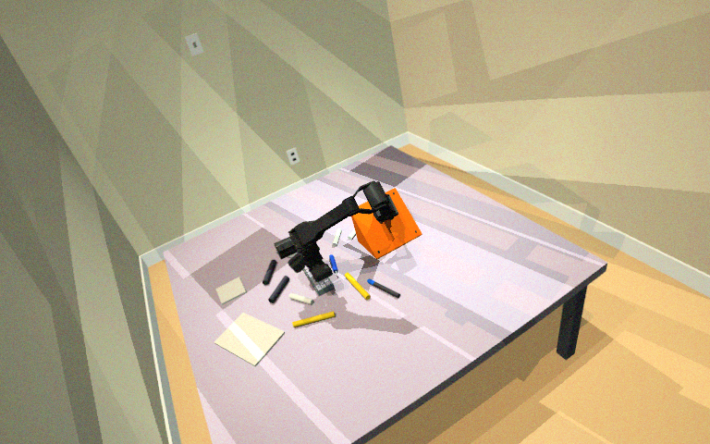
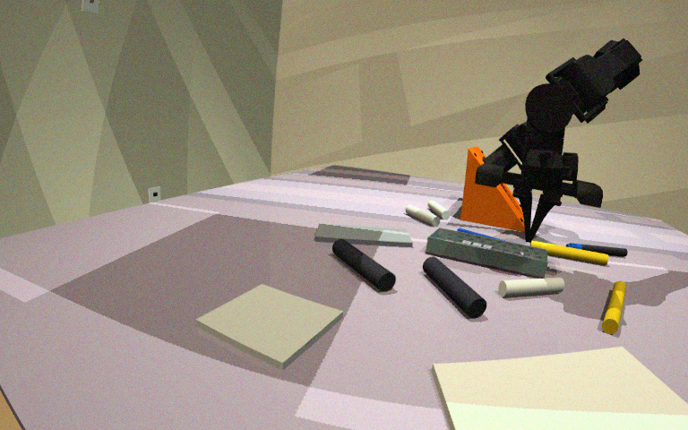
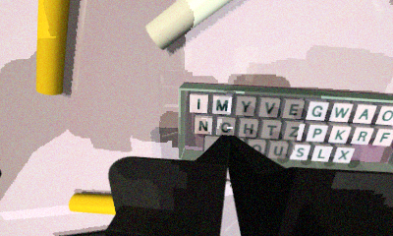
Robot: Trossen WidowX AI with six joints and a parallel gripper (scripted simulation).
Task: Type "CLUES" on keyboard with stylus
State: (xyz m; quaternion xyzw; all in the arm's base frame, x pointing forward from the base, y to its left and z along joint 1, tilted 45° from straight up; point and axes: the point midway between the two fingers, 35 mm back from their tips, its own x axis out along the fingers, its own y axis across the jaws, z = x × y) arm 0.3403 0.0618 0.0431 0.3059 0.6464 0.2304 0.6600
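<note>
My gripper tip is now 8 cm past the short blue pen, 4 cm to the left of it and 3 cm above it. The rest, counted from my gripper tip: blue-capped black pen: 15 cm behind, 14 cm to the left, 3 cm below; grey-green slab: 26 cm to the right, 4 cm below, 1 cm behind; tan sheet: 31 cm ahead, 4 cm below, 3 cm to the left.
</note>
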